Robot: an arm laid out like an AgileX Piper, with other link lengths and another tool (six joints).
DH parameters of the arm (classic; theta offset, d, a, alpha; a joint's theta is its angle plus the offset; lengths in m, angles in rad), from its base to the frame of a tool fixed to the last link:
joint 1: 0 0.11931 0 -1.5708
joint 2: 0.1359 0 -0.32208 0
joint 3: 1.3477 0 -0.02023 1.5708
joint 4: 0 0.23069 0 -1.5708
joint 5: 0 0 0 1.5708
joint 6: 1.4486 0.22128 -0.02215 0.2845
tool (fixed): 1.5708 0.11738 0 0
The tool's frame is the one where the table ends.
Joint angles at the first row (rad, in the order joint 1, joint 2, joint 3, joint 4, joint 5, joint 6):
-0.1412, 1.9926, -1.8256, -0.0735, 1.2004, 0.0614
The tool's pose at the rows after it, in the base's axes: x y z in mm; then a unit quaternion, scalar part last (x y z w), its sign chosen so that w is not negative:
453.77, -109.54, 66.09, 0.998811, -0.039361, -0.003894, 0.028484
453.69, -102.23, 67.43, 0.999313, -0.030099, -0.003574, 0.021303
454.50, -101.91, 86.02, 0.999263, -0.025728, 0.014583, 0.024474
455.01, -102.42, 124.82, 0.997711, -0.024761, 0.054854, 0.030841
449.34, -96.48, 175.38, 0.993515, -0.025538, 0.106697, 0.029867
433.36, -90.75, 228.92, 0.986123, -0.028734, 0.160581, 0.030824
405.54, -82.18, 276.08, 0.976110, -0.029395, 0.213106, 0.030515
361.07, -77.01, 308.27, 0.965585, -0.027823, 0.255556, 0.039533
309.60, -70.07, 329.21, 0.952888, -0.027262, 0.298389, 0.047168
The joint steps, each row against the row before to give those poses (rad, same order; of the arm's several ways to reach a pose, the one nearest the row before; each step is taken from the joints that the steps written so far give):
-0.0185, 0.0000, 0.0000, 0.0387, 0.0081, -0.0206
0.0033, -0.0048, 0.0000, 0.0193, 0.0059, -0.0176
0.0008, -0.0405, 0.0000, 0.0010, 0.0038, -0.0092
0.0000, -0.0837, 0.0000, -0.0009, 0.0020, -0.0039
0.0000, -0.1127, 0.0000, 0.0154, 0.0098, 0.0000
0.0000, -0.1291, 0.0057, 0.0091, 0.0152, 0.0068
0.0001, -0.1514, 0.0434, 0.0124, 0.0019, 0.0035
0.0000, -0.1823, 0.0988, -0.0050, -0.0055, -0.0047
-0.0001, -0.2020, 0.1188, -0.0031, -0.0073, -0.0024

